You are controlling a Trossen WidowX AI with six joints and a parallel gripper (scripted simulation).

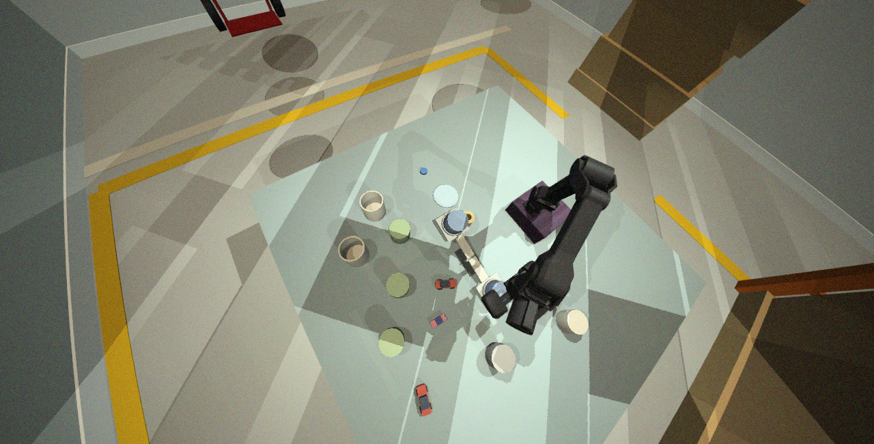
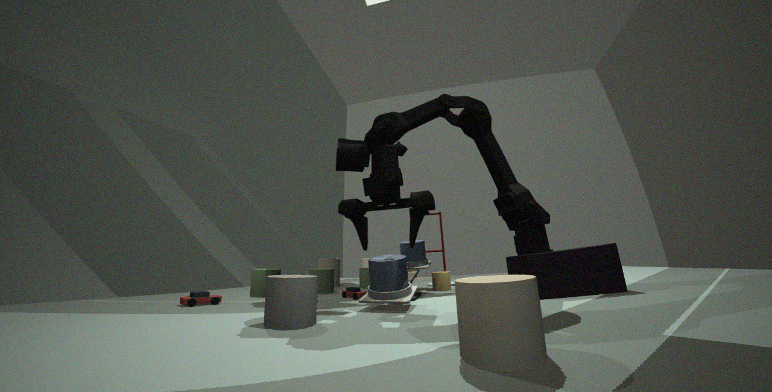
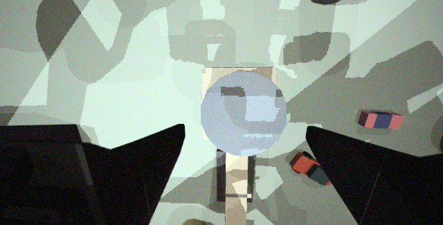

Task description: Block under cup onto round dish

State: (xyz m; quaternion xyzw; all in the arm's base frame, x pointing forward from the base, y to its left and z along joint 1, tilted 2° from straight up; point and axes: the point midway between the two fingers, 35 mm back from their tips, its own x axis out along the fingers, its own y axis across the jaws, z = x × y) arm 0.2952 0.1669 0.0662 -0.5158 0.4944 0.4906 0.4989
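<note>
My gripper tip is 6 cm above the pale grey block. Also, from my gripper tip: pale round dish: 6 cm behind, 39 cm to the right, 10 cm below; pink-and-blue block: 20 cm ahead, 3 cm to the right, 10 cm below; yellow tape roll: 7 cm behind, 26 cm to the right, 8 cm below.
</note>
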